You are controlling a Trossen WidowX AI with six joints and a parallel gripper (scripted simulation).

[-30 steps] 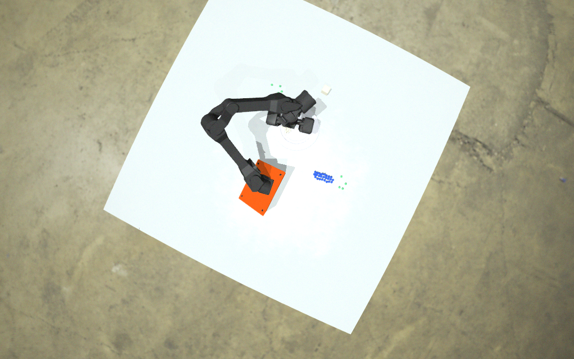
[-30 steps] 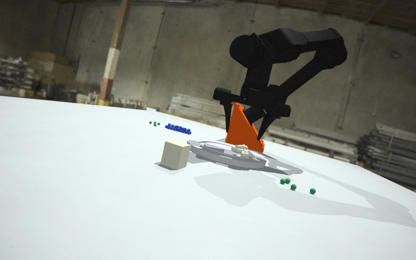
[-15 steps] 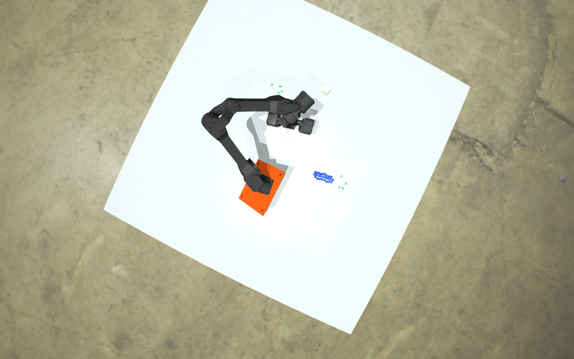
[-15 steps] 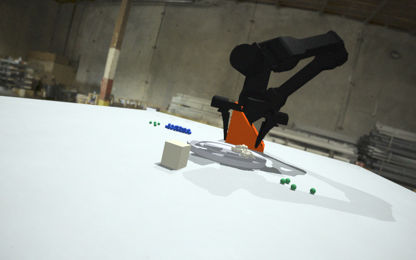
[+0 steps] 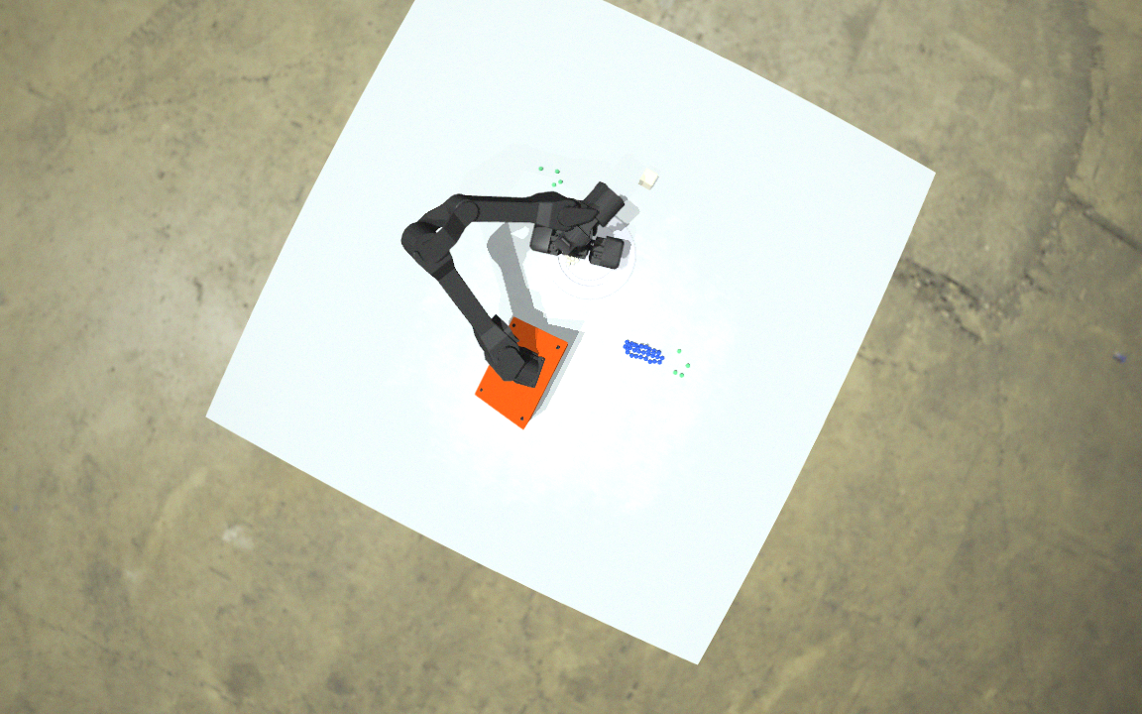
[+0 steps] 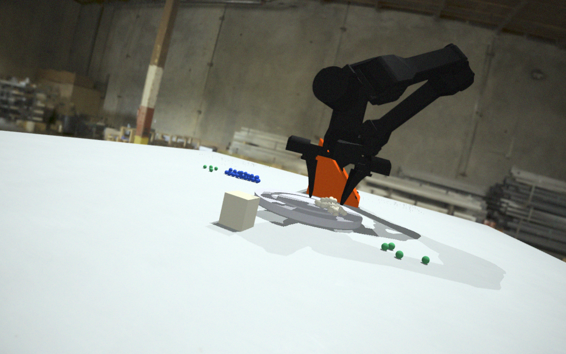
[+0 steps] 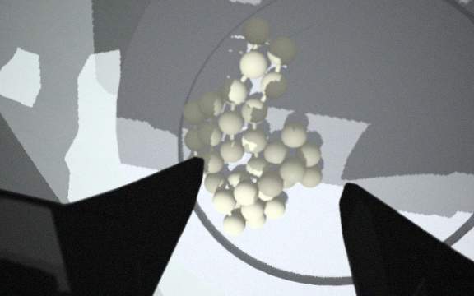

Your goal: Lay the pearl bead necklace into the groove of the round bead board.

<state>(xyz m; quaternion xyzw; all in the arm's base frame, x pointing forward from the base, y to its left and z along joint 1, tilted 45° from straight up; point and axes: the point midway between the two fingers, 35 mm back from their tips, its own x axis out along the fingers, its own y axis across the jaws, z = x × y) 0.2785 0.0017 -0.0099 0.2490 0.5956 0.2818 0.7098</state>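
Right now the round bead board is 3 cm to the right of my gripper tip, 1 cm below it and 1 cm ahead of it. From my gripper tip the other things lie so: cream cube (21 cm ahead, 10 cm to the right).
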